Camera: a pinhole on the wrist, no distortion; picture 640 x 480 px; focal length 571.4 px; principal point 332.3 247.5 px. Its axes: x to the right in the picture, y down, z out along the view. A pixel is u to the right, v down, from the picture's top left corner.
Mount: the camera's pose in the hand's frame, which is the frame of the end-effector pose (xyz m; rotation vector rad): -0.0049 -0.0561 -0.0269 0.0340 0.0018 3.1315
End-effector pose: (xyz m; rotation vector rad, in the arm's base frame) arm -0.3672 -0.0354 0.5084 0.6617 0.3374 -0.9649
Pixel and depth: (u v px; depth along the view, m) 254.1 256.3 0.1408
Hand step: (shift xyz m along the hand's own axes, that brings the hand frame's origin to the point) 0.0174 -0.0583 0.1135
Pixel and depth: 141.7 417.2 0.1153
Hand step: 0.0357 -0.0906 0.0876
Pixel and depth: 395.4 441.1 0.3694
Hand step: -0.0389 -0.1805 0.3435
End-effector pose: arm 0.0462 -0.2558 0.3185 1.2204 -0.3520 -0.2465
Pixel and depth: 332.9 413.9 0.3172
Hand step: 0.0007 -0.1481 0.2903
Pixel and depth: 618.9 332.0 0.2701
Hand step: -0.1349 -0.0944 0.2461
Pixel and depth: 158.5 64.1 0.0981
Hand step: 0.0274 -0.0248 0.0705
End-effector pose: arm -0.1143 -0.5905 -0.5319 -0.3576 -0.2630 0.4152
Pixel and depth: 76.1 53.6 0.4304
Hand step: 0.1988 0.0885 0.3990
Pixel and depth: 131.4 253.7 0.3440
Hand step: 0.1234 -0.0607 0.3144
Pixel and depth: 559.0 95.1 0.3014
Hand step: -0.1171 0.0258 0.2769
